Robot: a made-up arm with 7 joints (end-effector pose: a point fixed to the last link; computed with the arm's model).
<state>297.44 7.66 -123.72 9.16 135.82 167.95 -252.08</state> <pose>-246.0 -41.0 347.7 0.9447 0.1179 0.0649 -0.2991</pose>
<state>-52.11 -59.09 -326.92 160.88 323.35 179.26 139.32</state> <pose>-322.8 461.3 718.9 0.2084 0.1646 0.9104 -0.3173</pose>
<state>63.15 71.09 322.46 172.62 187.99 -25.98 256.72</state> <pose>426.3 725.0 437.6 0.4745 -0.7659 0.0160 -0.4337</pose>
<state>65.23 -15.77 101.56 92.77 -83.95 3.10 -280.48</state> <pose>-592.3 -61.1 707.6 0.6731 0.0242 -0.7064 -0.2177</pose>
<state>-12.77 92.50 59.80 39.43 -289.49 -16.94 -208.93</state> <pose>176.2 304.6 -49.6 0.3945 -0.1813 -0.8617 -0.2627</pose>
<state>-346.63 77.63 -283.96 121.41 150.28 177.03 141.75</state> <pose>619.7 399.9 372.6 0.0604 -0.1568 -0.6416 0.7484</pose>
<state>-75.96 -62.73 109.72 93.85 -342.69 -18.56 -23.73</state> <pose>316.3 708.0 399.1 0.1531 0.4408 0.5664 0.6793</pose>
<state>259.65 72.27 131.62 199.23 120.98 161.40 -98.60</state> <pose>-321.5 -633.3 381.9 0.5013 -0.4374 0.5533 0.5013</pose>
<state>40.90 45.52 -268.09 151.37 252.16 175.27 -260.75</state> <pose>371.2 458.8 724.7 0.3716 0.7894 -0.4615 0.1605</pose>
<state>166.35 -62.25 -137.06 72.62 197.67 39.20 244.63</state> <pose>570.1 256.8 38.1 0.4419 -0.6012 0.6437 -0.1702</pose>
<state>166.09 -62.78 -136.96 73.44 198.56 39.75 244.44</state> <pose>577.1 254.1 37.0 0.4412 -0.5908 0.6523 -0.1753</pose>
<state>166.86 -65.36 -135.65 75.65 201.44 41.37 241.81</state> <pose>583.9 269.8 30.1 0.4370 -0.5802 0.6636 -0.1786</pose>
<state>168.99 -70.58 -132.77 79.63 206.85 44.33 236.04</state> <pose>588.2 307.7 14.8 0.4224 -0.5713 0.6808 -0.1779</pose>
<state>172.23 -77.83 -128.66 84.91 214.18 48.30 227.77</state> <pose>585.7 359.2 -9.4 0.3876 -0.5688 0.7049 -0.1710</pose>
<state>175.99 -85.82 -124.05 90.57 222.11 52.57 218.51</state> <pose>573.8 411.0 -40.9 0.3308 -0.5770 0.7304 -0.1555</pose>
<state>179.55 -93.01 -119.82 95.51 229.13 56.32 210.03</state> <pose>554.3 452.6 -74.4 0.2648 -0.5943 0.7477 -0.1327</pose>
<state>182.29 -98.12 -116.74 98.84 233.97 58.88 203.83</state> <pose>533.4 480.5 -100.9 0.2112 -0.6137 0.7528 -0.1100</pose>
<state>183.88 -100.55 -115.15 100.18 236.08 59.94 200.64</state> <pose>517.8 496.4 -113.3 0.1859 -0.6287 0.7490 -0.0953</pose>
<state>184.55 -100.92 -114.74 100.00 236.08 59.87 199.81</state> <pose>508.5 504.6 -113.5 0.1852 -0.6388 0.7413 -0.0897</pose>
